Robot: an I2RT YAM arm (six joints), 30 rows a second.
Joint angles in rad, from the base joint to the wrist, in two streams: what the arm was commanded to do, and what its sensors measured. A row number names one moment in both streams.
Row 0, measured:
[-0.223, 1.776, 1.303, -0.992, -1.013, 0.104]
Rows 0 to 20, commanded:
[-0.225, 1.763, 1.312, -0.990, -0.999, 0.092]
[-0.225, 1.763, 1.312, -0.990, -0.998, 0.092]
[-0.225, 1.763, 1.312, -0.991, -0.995, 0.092]
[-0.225, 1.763, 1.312, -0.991, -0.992, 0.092]
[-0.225, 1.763, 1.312, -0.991, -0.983, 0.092]
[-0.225, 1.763, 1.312, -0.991, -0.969, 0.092]
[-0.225, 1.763, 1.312, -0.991, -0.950, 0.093]
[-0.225, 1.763, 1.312, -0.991, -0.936, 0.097]
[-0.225, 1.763, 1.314, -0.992, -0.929, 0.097]
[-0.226, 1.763, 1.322, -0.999, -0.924, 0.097]
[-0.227, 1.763, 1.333, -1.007, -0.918, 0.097]
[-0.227, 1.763, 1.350, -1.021, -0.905, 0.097]
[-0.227, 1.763, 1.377, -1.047, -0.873, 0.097]
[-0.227, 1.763, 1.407, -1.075, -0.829, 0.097]
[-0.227, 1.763, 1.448, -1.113, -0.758, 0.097]
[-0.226, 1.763, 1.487, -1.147, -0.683, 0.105]
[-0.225, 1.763, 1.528, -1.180, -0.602, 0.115]
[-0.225, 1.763, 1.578, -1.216, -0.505, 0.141]
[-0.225, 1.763, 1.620, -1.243, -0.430, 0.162]
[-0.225, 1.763, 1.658, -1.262, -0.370, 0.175]
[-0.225, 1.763, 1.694, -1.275, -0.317, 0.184]
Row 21, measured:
[-0.223, 1.776, 1.600, -1.257, -0.579, 0.139]
